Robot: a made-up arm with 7 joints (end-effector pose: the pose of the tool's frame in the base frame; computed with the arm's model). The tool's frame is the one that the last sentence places. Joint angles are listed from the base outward.
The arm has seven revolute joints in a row. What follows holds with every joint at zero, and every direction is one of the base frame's.
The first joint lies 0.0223 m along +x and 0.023 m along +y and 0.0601 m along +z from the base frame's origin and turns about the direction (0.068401, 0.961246, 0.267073), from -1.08 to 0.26 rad.
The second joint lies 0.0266 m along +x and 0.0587 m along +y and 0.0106 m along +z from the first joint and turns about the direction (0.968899, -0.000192, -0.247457), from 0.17 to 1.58 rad.
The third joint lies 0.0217 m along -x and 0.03 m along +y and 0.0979 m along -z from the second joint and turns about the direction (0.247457, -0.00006, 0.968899), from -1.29 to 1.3 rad.
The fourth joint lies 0.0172 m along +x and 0.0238 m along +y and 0.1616 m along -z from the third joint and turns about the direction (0.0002, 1, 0.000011), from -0.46 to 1.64 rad.
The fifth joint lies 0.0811 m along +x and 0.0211 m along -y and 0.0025 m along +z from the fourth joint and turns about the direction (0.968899, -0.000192, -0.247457), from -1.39 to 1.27 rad.
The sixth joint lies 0.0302 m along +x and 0.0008 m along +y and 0.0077 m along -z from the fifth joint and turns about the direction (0.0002, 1, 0.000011), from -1.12 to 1.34 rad.
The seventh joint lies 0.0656 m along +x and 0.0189 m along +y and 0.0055 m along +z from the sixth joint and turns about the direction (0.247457, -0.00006, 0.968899), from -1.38 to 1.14 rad.
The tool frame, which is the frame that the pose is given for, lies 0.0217 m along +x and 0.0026 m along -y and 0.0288 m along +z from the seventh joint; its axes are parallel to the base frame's.
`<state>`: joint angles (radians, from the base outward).
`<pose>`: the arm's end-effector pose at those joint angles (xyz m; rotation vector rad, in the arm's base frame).
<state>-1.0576 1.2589 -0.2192 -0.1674 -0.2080 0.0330 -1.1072</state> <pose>0.2625 0.1558 0.2229 1.2487 -0.3140 -1.2205</pose>
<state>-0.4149 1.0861 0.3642 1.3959 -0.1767 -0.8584 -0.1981</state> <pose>0.2610 0.4248 0.0536 0.8383 -0.1480 0.3978</pose>
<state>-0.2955 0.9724 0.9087 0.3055 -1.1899 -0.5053 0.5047</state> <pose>0.1365 0.4358 0.1317 -0.4002 -1.3223 1.2363</pose>
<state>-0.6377 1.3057 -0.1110 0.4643 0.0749 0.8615 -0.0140</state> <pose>0.3498 0.3652 0.1126 1.1828 0.5796 0.6746</pose>
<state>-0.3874 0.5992 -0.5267 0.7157 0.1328 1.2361 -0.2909</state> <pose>0.2784 0.2437 -0.2476 0.8030 1.6767 -0.0260</pose>
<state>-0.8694 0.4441 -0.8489 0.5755 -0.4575 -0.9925 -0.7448</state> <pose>0.3174 0.0386 -0.0157 0.1727 -0.8727 -1.5405</pose>
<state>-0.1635 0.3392 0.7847 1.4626 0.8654 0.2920 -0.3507</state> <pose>0.1291 0.3275 -0.3149 0.0971 1.6392 0.0195</pose>
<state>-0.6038 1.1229 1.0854 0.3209 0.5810 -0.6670 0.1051</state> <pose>0.1815 0.3227 0.2284 1.6044 -1.0981 0.7889</pose>
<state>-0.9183 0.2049 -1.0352 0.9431 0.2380 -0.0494 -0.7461</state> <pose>0.3311 -0.0768 -0.1477 0.9032 0.4527 -1.6442</pose>
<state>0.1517 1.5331 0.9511 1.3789 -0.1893 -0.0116 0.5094</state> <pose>0.1584 0.5116 0.2023 1.1341 0.2050 1.7263</pose>
